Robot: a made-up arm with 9 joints. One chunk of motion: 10 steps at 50 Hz.
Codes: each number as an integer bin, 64 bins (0 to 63) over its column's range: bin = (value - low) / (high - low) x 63, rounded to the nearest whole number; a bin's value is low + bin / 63 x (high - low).
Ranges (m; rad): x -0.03..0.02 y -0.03..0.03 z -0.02..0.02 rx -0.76..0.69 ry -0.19..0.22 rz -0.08..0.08
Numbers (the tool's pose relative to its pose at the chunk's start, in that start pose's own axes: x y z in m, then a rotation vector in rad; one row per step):
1: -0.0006 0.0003 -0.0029 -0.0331 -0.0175 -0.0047
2: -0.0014 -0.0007 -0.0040 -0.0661 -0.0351 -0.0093
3: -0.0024 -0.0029 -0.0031 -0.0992 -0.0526 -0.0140
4: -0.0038 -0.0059 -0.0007 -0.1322 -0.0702 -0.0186
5: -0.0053 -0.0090 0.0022 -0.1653 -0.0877 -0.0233
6: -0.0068 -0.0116 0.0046 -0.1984 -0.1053 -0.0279
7: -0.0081 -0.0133 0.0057 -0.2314 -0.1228 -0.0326
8: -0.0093 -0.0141 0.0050 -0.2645 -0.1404 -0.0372
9: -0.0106 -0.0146 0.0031 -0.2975 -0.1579 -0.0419
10: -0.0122 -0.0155 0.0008 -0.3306 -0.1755 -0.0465
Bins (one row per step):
1: 37 32 27 32 27 30
2: 36 31 25 30 24 28
3: 35 28 27 29 21 26
4: 33 25 30 27 18 24
5: 31 22 35 26 16 22
6: 29 19 39 24 13 21
7: 28 18 40 23 10 19
8: 26 17 39 22 8 17
9: 24 16 36 20 5 15
10: 22 15 33 19 2 13

